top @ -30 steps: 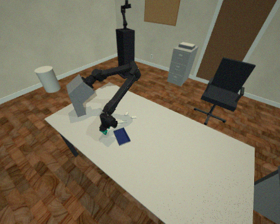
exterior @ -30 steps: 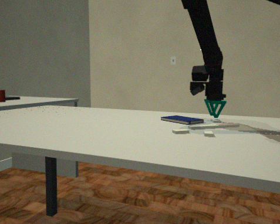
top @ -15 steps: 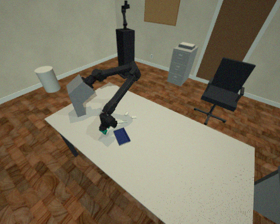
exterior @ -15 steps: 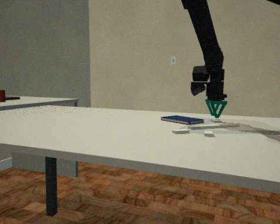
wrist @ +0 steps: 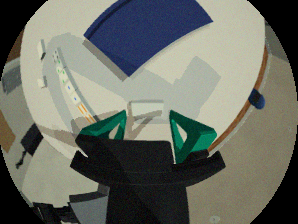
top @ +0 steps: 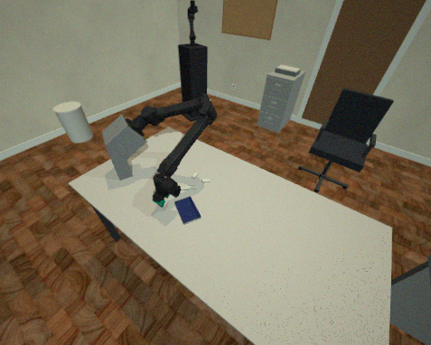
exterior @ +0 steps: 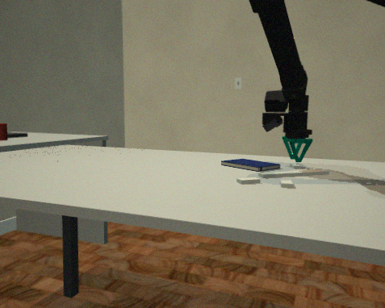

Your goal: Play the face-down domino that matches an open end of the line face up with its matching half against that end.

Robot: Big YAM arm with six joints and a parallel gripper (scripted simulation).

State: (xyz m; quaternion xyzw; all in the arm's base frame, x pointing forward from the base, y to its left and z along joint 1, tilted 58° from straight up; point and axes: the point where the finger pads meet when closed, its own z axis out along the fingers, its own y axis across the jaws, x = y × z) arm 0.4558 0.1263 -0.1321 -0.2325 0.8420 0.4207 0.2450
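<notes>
The white domino is 30 mm below my hand. Also, from my hand: book: 110 mm ahead, 90 mm to the left, 20 mm below.
</notes>
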